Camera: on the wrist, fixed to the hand. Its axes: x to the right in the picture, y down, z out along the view.
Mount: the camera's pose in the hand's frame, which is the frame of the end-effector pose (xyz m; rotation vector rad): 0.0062 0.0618 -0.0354 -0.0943 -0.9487 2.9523
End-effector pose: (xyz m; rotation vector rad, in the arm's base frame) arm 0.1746 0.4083 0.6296 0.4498 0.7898 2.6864
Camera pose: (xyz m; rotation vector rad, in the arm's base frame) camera 0.1434 0.3445 0.6374 -1.1729 0.4694 -0.2652
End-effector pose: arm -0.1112 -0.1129 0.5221 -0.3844 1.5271 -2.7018
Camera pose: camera -0.1316 -0.1162 0.4537 0.4000 0.3044 0.0856
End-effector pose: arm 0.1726 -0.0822 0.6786 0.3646 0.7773 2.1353
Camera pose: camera 0.1140 -0.1212 0.6910 -1.2095 0.6284 -0.8239
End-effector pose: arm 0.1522 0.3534 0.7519 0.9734 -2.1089 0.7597
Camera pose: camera 0.1112 0.4106 0.7643 1.6518 1.1699 -0.4625
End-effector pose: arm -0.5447 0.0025 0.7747 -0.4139 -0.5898 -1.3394
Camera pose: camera -0.4778 -0.0115 0.7539 -1.1239 -0.0720 1.7541
